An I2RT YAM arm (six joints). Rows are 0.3 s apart.
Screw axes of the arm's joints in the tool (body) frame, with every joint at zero. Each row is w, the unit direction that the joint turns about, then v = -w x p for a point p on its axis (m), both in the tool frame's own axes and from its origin. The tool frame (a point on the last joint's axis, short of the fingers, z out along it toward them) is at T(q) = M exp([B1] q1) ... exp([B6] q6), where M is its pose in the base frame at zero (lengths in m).
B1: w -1 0 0 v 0 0.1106 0
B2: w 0 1 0 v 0.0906 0 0.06
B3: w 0 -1 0 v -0.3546 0 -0.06
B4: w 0 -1 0 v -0.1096 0 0
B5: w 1 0 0 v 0 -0.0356 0
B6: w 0 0 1 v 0 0 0
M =
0 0 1 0.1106
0 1 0 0
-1 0 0 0.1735
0 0 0 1
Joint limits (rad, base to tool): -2.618..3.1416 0..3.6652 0..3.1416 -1.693..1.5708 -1.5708..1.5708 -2.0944..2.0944
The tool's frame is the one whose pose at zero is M.
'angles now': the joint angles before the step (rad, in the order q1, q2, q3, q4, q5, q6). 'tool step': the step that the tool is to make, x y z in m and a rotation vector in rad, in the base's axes. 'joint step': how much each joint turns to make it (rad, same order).
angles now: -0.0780 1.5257 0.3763 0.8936 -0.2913 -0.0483
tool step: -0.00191 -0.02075 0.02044 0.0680 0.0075 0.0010
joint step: -0.0912 -0.0926 0.0412 -0.1350 -0.1060 0.0436
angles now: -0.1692 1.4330 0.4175 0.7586 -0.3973 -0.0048
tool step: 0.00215 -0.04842 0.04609 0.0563 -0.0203 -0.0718
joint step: -0.1839 -0.0915 0.1488 -0.2202 -0.1232 0.0340
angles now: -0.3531 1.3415 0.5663 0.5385 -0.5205 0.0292
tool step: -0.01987 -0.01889 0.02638 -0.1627 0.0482 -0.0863
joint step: -0.0869 -0.1252 0.0645 -0.2598 0.0450 -0.1851
